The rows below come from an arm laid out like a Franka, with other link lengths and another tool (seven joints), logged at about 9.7 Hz.
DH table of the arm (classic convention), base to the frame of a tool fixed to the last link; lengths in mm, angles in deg. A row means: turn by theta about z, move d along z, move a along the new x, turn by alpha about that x. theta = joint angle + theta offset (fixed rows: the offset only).
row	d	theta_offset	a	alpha
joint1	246.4	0	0	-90
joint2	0	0	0	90
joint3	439.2	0	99	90
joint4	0	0	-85.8	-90
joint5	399.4	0	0	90
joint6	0	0	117.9	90
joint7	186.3	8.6	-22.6	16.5
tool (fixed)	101.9	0	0	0
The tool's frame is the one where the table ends.
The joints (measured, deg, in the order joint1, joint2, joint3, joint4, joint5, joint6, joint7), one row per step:
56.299 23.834 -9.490 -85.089 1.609 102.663 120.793
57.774 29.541 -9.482 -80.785 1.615 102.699 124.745
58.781 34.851 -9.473 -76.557 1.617 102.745 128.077
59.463 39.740 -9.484 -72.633 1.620 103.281 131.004
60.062 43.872 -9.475 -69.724 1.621 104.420 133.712
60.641 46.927 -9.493 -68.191 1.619 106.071 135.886
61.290 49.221 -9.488 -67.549 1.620 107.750 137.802
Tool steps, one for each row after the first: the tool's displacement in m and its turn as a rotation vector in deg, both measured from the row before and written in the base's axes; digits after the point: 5 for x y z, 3 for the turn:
0.00127 0.03367 -0.04022 -1.703 -0.215 -2.121
0.00274 0.02752 -0.03818 -1.376 -0.400 -1.908
0.00471 0.02347 -0.03613 -0.830 -0.727 -1.784
0.00264 0.01919 -0.03440 -0.447 -0.825 -1.648
-0.00003 0.01396 -0.03010 -0.163 -0.772 -1.242
-0.00382 0.01050 -0.02662 -0.153 -0.576 -0.992

